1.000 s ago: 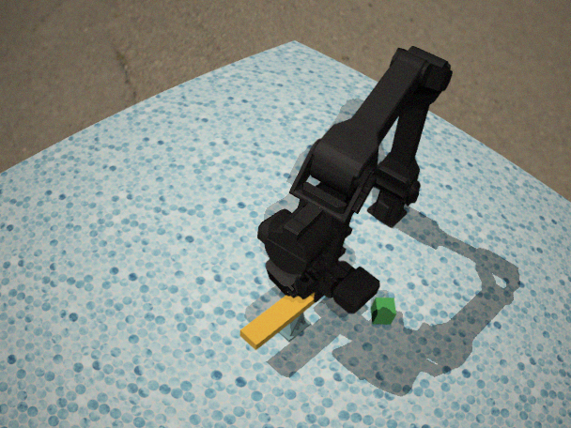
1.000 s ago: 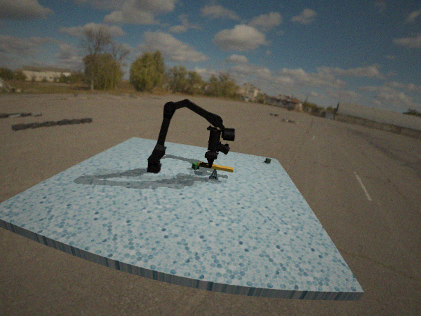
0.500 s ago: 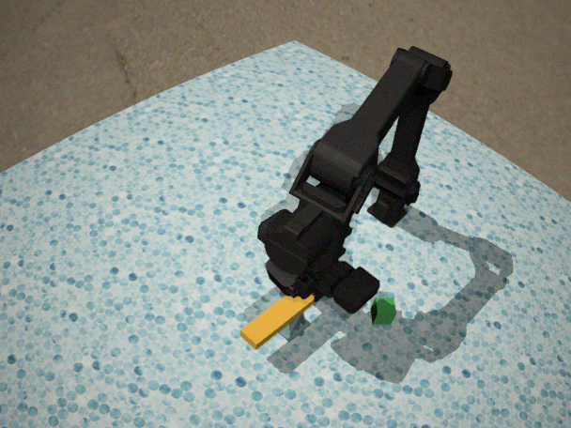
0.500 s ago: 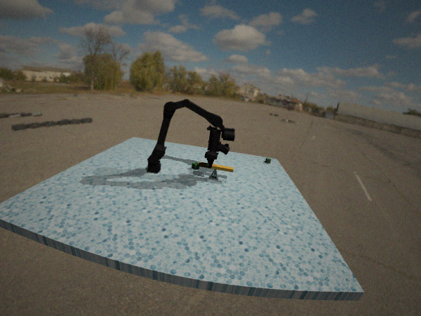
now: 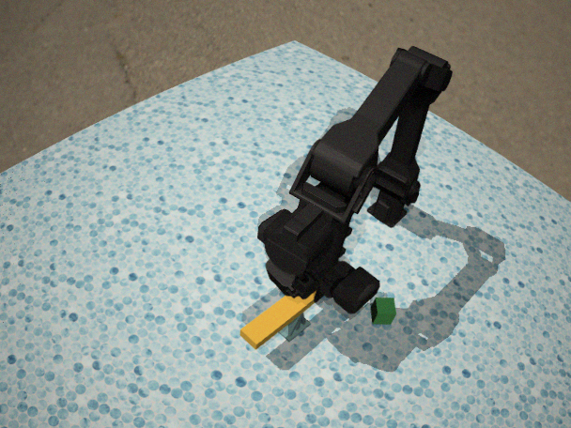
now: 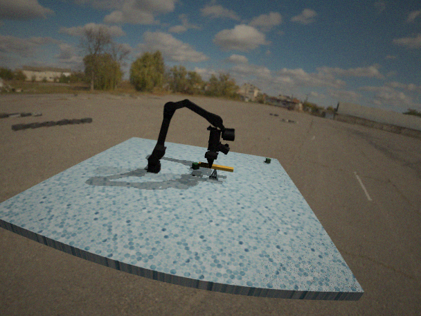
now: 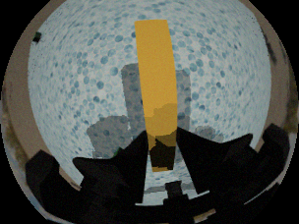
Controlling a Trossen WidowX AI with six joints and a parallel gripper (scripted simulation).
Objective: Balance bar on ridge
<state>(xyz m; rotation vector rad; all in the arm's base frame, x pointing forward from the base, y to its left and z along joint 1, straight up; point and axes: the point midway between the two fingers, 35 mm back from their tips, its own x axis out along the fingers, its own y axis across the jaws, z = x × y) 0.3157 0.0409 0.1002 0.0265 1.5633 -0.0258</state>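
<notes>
Now: the yellow bar 30 mm ahead of my gripper tip.
</notes>
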